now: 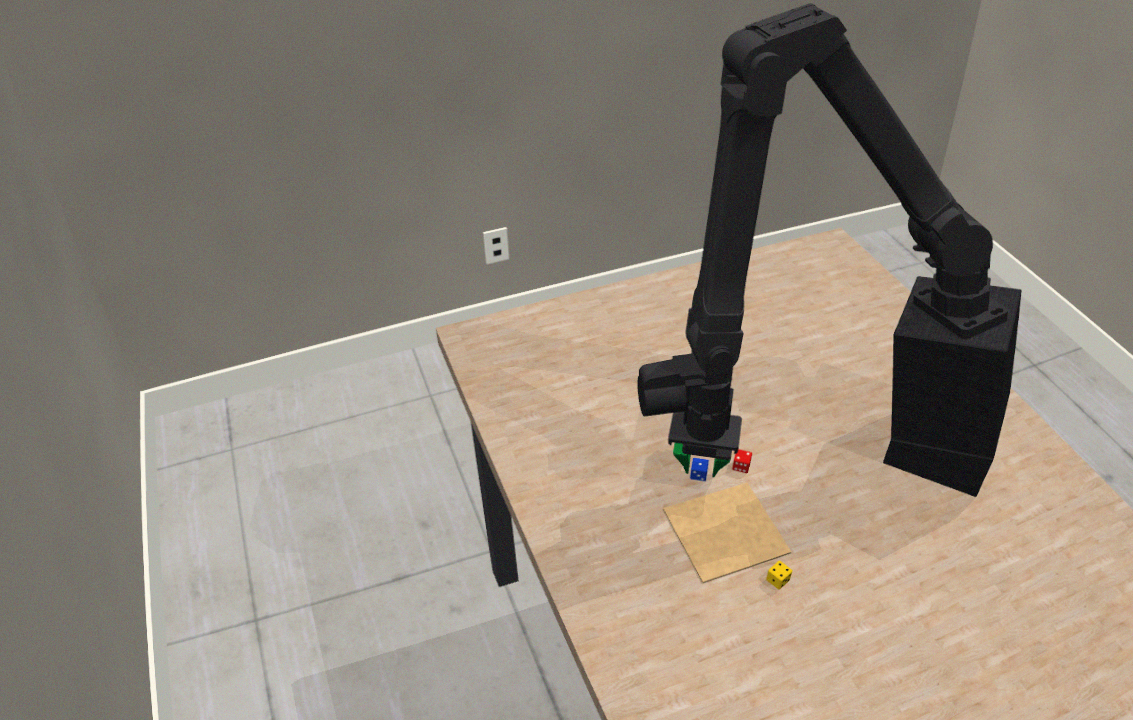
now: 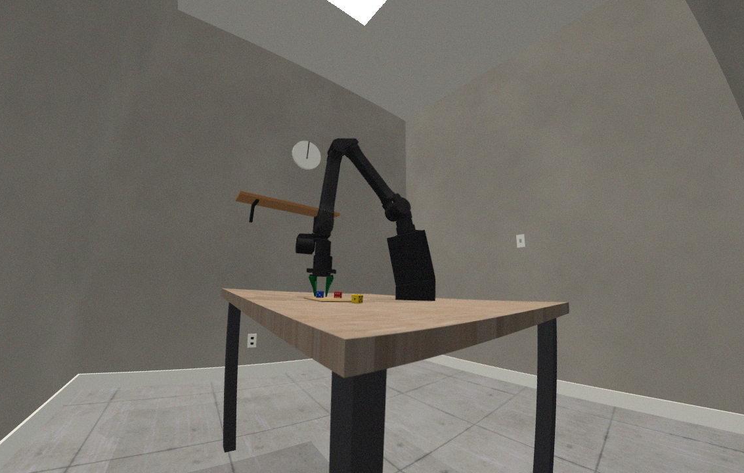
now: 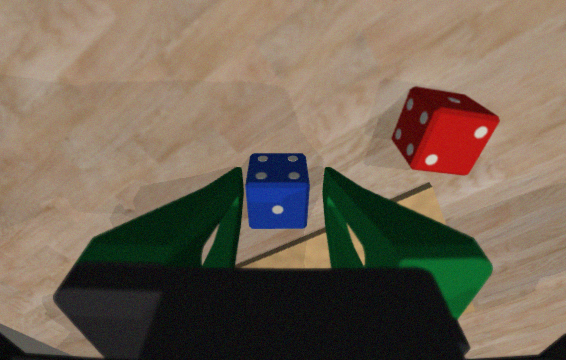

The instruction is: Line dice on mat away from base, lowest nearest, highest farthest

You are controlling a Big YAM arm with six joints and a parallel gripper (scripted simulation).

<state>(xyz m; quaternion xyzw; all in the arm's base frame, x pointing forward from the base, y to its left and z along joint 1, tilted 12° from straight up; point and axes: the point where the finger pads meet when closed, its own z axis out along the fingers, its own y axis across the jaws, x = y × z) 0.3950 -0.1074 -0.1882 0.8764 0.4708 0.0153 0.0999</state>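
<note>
My hand is right at the blue die. The rest, counted from my hand: red die (7 cm behind, 1 cm to the left); tan mat (2 cm ahead, 11 cm to the left, 1 cm below); yellow die (1 cm behind, 22 cm to the left).
</note>
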